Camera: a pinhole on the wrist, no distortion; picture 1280 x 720 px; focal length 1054.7 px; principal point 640.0 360.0 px. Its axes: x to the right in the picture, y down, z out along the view. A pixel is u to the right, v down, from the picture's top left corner.
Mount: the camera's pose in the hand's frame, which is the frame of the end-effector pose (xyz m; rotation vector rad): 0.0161 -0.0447 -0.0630 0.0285 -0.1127 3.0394
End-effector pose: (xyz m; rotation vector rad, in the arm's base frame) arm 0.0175 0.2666 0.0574 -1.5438 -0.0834 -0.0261
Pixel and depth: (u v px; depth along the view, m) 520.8 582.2 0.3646
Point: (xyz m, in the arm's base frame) 0.0506 0.5581 0.2204
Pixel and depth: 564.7 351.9 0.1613
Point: 0.0399 0.3637 0.1185
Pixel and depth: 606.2 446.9 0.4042
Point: 0.0289 0.6017 0.1770
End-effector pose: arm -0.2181 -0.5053 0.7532 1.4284 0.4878 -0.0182
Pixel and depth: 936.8 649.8 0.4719
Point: -0.2615 -0.9502 0.6345
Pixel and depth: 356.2 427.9 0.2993
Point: -0.0848 -0.7133 0.6459
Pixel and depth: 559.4 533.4 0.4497
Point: -0.1015 -0.8759 0.6140
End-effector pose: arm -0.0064 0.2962 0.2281 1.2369 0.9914 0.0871
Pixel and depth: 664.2 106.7 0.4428
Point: 0.2783 0.0323 0.2326
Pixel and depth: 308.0 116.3 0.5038
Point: 0.4139 0.0783 0.1240
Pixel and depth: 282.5 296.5 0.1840
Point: 0.0993 0.2317 0.1352
